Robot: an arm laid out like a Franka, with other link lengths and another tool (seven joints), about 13 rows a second.
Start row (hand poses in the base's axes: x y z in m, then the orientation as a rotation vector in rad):
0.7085 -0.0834 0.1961 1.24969 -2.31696 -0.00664
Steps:
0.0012 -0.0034 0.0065 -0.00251 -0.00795 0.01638
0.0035 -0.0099 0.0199 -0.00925 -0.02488 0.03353
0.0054 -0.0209 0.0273 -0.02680 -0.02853 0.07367
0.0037 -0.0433 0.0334 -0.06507 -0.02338 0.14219
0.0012 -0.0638 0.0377 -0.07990 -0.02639 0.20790
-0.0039 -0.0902 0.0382 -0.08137 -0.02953 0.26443
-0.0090 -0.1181 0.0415 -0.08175 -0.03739 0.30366
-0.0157 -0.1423 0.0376 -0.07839 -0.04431 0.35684
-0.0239 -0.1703 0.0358 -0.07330 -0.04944 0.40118
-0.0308 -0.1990 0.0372 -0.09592 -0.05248 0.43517
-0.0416 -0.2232 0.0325 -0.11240 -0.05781 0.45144
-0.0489 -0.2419 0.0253 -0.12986 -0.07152 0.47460
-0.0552 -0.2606 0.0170 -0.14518 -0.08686 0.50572
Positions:
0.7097 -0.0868 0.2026 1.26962 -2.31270 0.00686
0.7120 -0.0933 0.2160 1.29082 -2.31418 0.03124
0.7139 -0.1043 0.2234 1.32905 -2.28601 0.06766
0.7122 -0.1267 0.2295 1.38503 -2.22417 0.13163
0.7097 -0.1472 0.2338 1.45065 -2.17558 0.17276
0.7046 -0.1736 0.2343 1.51218 -2.13584 0.19564
0.6995 -0.2015 0.2376 1.55657 -2.11198 0.21457
0.6928 -0.2257 0.2337 1.61701 -2.07649 0.23339
0.6846 -0.2537 0.2319 1.66791 -2.04590 0.24607
0.6777 -0.2824 0.2333 1.69121 -2.01374 0.28492
0.6669 -0.3066 0.2286 1.70030 -1.99940 0.31238
0.6596 -0.3253 0.2214 1.71857 -1.98488 0.34896
0.6533 -0.3440 0.2131 1.74636 -1.96477 0.38696

